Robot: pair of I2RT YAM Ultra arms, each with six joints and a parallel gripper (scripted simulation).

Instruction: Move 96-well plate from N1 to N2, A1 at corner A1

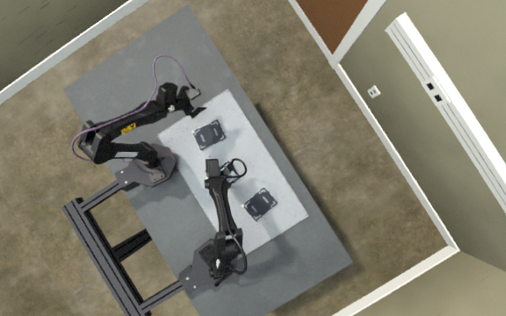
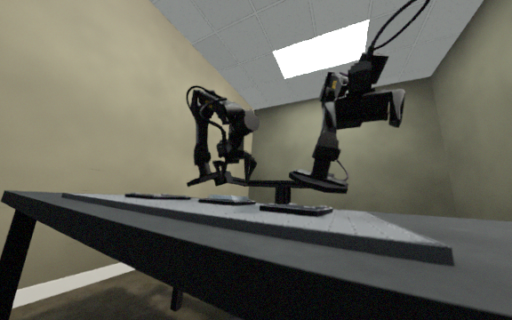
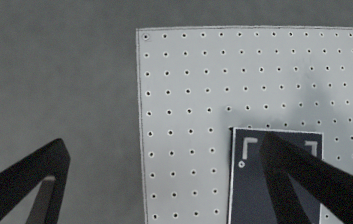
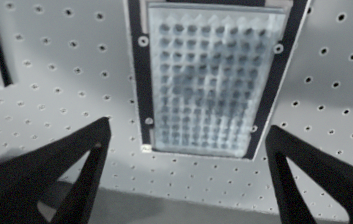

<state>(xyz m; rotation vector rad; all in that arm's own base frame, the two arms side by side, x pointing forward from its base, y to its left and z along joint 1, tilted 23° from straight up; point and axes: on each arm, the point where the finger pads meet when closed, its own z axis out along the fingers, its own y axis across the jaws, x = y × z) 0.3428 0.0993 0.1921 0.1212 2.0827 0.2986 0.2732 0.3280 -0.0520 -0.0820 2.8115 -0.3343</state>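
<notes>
Now: left hand 370 mm to the left of the clear 96-well plate, 150 mm above it and 140 mm past it.
</notes>
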